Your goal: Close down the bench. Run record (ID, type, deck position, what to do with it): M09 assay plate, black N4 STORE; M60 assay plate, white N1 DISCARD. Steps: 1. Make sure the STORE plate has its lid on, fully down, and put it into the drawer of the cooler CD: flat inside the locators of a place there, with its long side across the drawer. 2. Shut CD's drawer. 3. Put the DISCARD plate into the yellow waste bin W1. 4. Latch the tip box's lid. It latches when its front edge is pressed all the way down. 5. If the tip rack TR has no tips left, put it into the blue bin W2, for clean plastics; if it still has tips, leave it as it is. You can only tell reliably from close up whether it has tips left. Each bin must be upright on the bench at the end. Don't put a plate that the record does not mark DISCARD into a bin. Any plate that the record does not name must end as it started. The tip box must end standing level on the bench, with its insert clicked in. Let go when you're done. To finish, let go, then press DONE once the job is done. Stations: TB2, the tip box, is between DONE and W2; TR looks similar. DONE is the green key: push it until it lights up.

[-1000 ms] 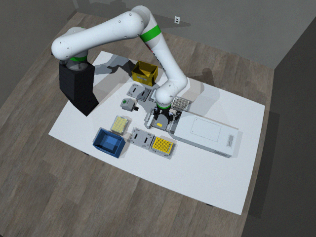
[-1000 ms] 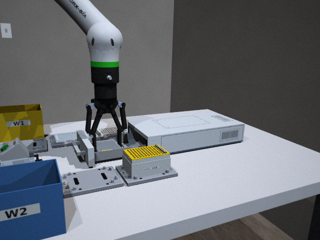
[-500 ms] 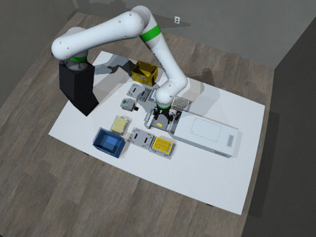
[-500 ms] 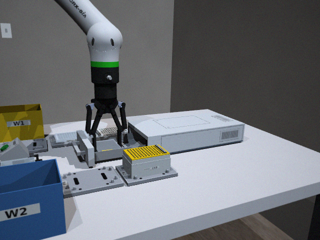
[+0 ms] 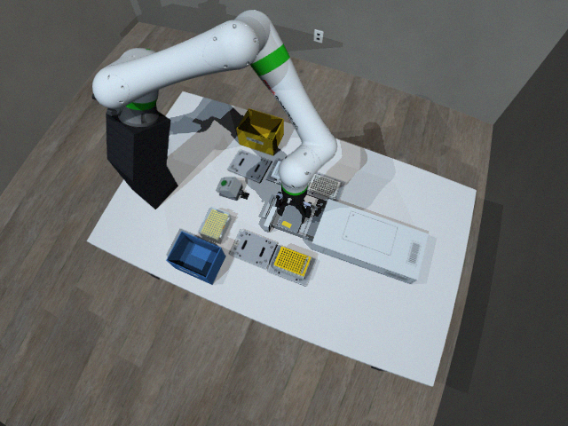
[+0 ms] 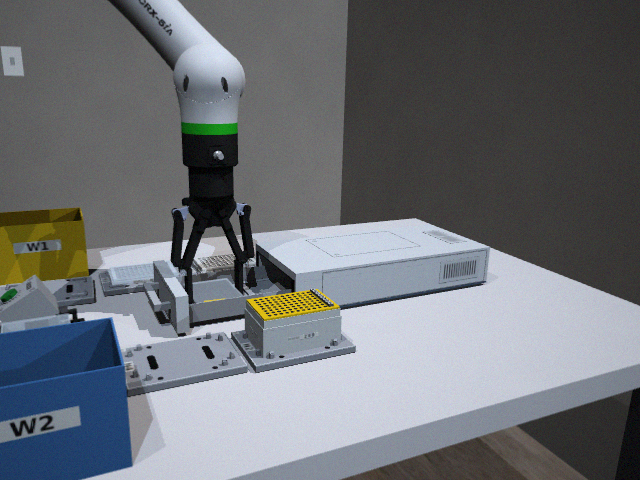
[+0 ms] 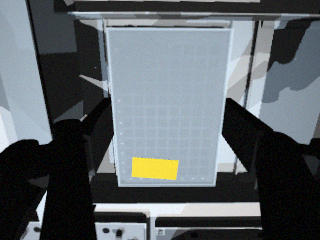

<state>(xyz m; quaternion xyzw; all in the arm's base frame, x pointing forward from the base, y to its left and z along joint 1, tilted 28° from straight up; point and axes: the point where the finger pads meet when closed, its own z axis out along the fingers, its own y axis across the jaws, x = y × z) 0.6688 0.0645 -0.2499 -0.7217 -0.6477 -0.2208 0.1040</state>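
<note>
Right now my hand is 20 mm above the black plate. From my hand the other things lie so: cooler drawer 40 mm ahead, 10 mm below; then cooler CD 190 mm ahead, 10 mm to the right; then white plate 180 mm to the left, 90 mm ahead, 30 mm below.
</note>
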